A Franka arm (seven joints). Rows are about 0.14 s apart.
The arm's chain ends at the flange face. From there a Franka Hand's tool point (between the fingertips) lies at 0.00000 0.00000 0.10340 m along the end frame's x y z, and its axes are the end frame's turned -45 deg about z.
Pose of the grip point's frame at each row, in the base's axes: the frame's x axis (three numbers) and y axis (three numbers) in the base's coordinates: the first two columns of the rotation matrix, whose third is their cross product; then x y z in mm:
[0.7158 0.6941 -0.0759 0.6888 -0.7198 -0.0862 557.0 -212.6 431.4]
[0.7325 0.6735 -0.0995 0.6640 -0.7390 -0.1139 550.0 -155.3 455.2]
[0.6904 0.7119 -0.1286 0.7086 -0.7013 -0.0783 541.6 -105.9 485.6]
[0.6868 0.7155 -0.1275 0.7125 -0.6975 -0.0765 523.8 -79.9 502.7]
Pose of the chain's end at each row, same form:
[0.9932 -0.0182 -0.1146 -0.0191 -0.9998 -0.0073 568.8 -213.6 534.1]
[0.9875 -0.0463 -0.1509 -0.0484 -0.9988 -0.0102 565.5 -157.1 557.4]
[0.9892 0.0075 -0.1463 0.0129 -0.9993 0.0356 556.7 -102.1 587.8]
[0.9895 0.0127 -0.1442 0.0182 -0.9991 0.0361 538.7 -75.9 604.9]

